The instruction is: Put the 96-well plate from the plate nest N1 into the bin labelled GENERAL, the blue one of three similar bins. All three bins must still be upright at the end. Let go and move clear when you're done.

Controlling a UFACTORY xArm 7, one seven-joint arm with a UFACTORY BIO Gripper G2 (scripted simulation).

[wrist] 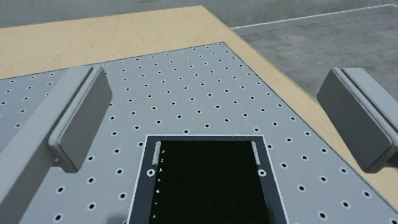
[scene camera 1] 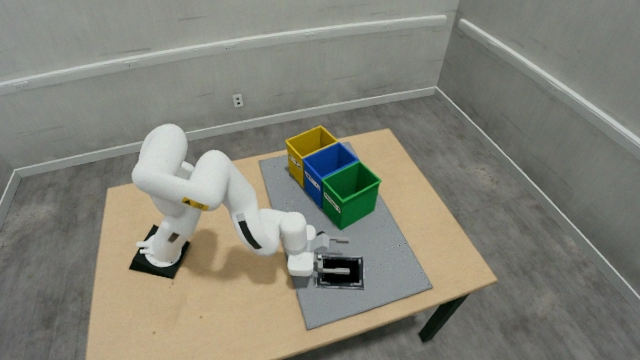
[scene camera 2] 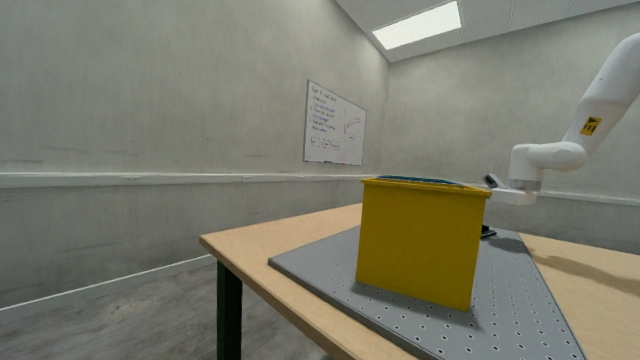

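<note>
Scene camera 1 shows a green bin [scene camera 1: 342,203], a blue bin [scene camera 1: 323,163] and a yellow bin [scene camera 1: 305,144]. Scene camera 2 gives you the yellow bin [scene camera 2: 421,239] too. The yellow bin is out of frame in the wrist view, and the green bin is out of frame in the wrist view as well.
</note>
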